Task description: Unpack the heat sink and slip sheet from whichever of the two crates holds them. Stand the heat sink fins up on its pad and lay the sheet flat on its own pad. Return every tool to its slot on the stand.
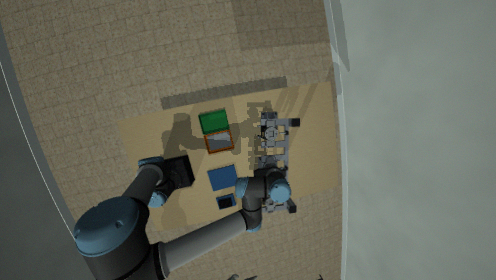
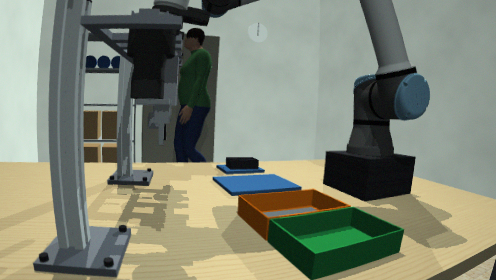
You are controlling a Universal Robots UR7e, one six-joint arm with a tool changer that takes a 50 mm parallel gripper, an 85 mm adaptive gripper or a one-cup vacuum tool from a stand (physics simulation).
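Frame: origin at the arm's base, x left, y back, z up, level; metres.
Seen in the pictures: arm's base, origin of the base link: (image 1: 170, 179) (image 2: 370, 153).
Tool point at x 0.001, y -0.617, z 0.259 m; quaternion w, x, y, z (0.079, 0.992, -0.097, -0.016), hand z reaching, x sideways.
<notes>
Offsets run from my tool point to a thing's top centre. "pt": to the spot under its first point.
The black heat sink @[dx -0.327, dy +0.334, dz -0.326 m] (image 1: 226, 202) (image 2: 242, 162) rests on its small blue pad @[pt dx -0.292, dy +0.372, dz -0.342 m] (image 1: 219, 200) (image 2: 258, 170); its fins are too small to make out. The grey slip sheet @[dx +0.155, dy +0.250, dz -0.361 m] (image 1: 219, 141) (image 2: 295, 212) lies in the orange crate (image 1: 206, 144) (image 2: 252, 218). The green crate @[dx +0.294, dy +0.250, dz -0.323 m] (image 1: 214, 121) (image 2: 292, 256) shows a bare floor. The larger blue pad @[pt dx -0.121, dy +0.294, dz -0.356 m] (image 1: 223, 177) (image 2: 257, 184) is bare. The arm's wrist is over the middle of the tool stand (image 2: 70, 125). A black tool body @[dx +0.176, dy -0.030, dz -0.002 m] (image 2: 147, 70) hangs in the near slot. The wrist and stand hide the tool end, so its finger state cannot be told.
The two crates stand side by side. The arm's black base block (image 1: 180, 171) (image 2: 367, 175) stands on the table across the pads from the stand. The stand's footplates @[pt dx +0.258, dy -0.139, dz -0.354 m] (image 2: 82, 260) are bolted to the table. A person in green (image 2: 196, 75) stands behind the table.
</notes>
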